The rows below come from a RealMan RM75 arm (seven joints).
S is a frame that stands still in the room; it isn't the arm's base.
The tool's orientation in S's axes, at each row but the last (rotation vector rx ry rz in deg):
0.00 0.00 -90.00
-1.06 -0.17 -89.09
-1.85 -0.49 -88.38
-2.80 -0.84 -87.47
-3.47 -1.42 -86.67
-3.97 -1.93 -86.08
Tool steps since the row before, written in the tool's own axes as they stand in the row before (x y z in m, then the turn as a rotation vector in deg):
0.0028 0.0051 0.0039 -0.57 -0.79 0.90
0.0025 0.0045 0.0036 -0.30 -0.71 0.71
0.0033 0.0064 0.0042 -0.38 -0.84 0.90
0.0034 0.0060 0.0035 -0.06 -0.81 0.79
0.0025 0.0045 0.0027 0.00 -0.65 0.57
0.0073 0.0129 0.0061 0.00 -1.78 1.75
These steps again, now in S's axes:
0.0051 -0.0028 0.0039 -0.79 0.57 0.90
0.0046 -0.0024 0.0036 -0.71 0.30 0.71
0.0066 -0.0030 0.0042 -0.84 0.38 0.90
0.0062 -0.0030 0.0035 -0.80 0.06 0.81
0.0047 -0.0021 0.0027 -0.64 -0.01 0.58
0.0135 -0.0060 0.0062 -1.74 0.00 1.79

